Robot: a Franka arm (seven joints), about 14 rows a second.
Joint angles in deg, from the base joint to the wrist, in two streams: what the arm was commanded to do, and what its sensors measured. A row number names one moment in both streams.
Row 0, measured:
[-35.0 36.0 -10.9 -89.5 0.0 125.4 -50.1]
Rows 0 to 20, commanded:
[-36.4 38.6 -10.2 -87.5 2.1 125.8 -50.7]
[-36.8 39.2 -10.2 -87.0 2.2 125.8 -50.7]
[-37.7 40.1 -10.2 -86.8 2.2 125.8 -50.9]
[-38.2 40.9 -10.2 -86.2 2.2 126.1 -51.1]
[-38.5 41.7 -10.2 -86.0 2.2 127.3 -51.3]
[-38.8 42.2 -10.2 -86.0 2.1 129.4 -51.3]
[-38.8 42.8 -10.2 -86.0 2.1 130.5 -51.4]
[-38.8 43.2 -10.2 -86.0 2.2 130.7 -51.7]
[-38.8 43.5 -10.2 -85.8 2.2 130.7 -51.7]
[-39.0 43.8 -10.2 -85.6 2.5 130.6 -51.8]
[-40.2 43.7 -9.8 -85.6 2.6 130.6 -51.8]
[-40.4 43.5 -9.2 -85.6 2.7 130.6 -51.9]
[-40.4 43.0 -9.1 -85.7 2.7 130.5 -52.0]
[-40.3 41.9 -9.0 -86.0 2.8 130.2 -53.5]
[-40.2 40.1 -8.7 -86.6 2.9 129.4 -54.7]
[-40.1 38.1 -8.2 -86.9 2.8 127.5 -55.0]
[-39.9 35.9 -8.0 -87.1 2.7 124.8 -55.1]
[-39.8 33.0 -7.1 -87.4 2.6 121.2 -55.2]
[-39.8 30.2 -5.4 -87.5 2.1 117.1 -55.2]
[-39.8 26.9 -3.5 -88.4 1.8 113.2 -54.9]
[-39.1 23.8 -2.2 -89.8 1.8 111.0 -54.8]
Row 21, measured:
[-39.1 31.1 -5.2 -85.7 1.9 115.3 -53.9]
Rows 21 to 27, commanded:
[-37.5 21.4 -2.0 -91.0 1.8 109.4 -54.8]
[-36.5 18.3 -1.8 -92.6 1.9 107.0 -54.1]
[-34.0 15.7 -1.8 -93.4 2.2 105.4 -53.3]
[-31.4 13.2 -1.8 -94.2 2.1 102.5 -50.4]
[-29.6 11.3 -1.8 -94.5 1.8 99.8 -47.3]
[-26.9 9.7 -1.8 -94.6 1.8 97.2 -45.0]
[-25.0 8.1 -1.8 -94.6 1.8 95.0 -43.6]
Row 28, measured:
[-28.2 12.4 -1.3 -91.8 1.9 97.7 -46.6]
